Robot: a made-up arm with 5 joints.
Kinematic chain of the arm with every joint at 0, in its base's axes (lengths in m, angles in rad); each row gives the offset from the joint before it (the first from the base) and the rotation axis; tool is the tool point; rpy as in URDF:
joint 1: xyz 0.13 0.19 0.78 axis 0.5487 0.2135 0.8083
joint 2: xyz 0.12 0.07 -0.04 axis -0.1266 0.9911 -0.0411
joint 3: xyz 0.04 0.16 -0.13 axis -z
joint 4: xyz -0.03 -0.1 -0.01 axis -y
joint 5: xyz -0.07 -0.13 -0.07 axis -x
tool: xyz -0.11 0.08 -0.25 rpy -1.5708 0 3.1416
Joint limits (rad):
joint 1: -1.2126..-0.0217
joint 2: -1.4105..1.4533
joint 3: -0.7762..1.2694
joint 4: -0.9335..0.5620
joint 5: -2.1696..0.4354
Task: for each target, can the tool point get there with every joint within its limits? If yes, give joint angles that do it. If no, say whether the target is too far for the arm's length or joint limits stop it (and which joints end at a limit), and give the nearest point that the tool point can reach.
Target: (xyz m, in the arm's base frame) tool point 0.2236 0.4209 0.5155
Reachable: yes | joints -0.9829 0.8656 0.2448 -0.0995 -1.0576
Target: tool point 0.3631 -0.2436 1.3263
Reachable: no: joint limits stop it (at a limit: joint 1, joint 2, joint 3, joint 5) | nearest point 0.4970 -0.2497 1.0809 | short by 0.280 m
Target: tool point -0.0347 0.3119 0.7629
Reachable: yes | joints -0.2127 0.8308 -0.4084 -0.7101 -0.6401
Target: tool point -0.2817 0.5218 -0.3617
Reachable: no: too far | nearest point 0.0010 0.4530 0.2354 | short by 0.664 m
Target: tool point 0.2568 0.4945 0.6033
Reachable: yes | joints -0.3562 -0.2098 0.5358 -0.5803 -1.4319
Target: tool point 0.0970 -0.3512 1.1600
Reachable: no: joint limits stop it (at a limit: joint 1, joint 2, joint 3, joint 5) | nearest point 0.2287 -0.2740 0.9459 | short by 0.263 m
